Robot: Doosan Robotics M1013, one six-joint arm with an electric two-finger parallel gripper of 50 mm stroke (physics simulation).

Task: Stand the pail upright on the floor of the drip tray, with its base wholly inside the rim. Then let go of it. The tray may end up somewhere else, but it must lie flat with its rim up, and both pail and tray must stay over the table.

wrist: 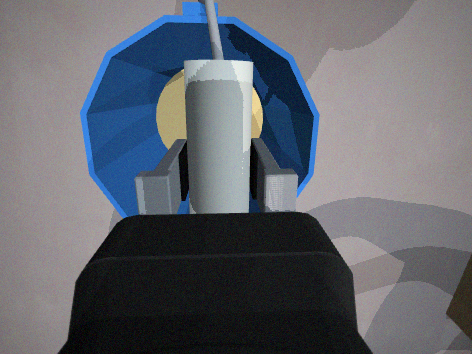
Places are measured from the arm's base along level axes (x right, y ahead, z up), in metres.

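Pixels of known places: gripper, fingertip midpoint: (219, 157).
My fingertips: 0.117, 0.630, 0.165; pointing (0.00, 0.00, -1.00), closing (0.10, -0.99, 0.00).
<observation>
Ahead of a thing's pixels: the offset from my fingertips to its middle, as dx, dy, dz. "spot": to the spot under its first point. Level surfaces: height alone.
The pail @(spot: +0.002, +0.085, -0.112) (125, 115) shows below the gripper in the wrist view, its blue many-sided mouth facing the camera. A pale yellow disc @(spot: +0.002, +0.057, -0.187) (171, 110) shows at its bottom. Its white cylindrical handle grip @(-0.004, +0.000, +0.016) (218, 110) crosses over the mouth, and a thin grey wire @(spot: +0.062, +0.007, +0.005) (214, 32) runs from it towards a blue lug @(spot: +0.081, +0.024, -0.051) (192, 9) at the rim. My gripper (219, 157) is shut on the handle grip, one finger on each side. The near part of the rim is hidden behind the gripper body. The drip tray cannot be made out for certain.
A pale greyish-pink surface @(dz -0.223) (390, 135) surrounds the pail, with curved grey shadows at the right and lower right. A dark brown angular piece (462, 305) enters at the lower right edge; what it belongs to cannot be told.
</observation>
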